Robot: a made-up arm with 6 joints.
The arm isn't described. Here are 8 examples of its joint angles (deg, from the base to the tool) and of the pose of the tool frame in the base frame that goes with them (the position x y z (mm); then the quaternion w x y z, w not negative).
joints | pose
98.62 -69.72 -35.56 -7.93 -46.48 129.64 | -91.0 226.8 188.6 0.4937 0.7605 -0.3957 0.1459
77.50 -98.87 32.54 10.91 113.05 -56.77 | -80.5 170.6 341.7 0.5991 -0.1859 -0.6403 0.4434
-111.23 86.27 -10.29 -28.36 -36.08 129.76 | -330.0 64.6 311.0 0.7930 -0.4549 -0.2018 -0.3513
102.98 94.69 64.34 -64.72 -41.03 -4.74 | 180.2 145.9 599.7 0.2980 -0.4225 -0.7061 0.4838
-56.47 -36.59 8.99 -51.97 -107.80 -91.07 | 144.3 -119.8 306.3 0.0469 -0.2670 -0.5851 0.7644
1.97 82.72 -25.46 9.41 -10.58 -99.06 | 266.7 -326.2 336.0 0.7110 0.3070 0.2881 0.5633
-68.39 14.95 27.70 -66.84 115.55 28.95 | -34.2 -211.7 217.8 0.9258 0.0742 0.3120 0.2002
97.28 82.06 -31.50 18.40 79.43 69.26 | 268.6 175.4 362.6 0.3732 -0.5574 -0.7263 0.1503
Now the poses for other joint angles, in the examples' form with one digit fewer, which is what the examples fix.
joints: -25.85 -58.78 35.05 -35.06 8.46 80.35
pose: 245 -18 142 0.501 0.597 -0.626 -0.036
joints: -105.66 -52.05 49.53 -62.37 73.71 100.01
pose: 34 -190 97 0.748 0.453 -0.477 0.093
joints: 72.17 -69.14 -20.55 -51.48 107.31 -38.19
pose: 42 235 380 0.488 -0.105 -0.261 0.826
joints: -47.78 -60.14 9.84 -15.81 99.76 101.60
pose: 229 -92 209 0.770 0.590 -0.240 0.033
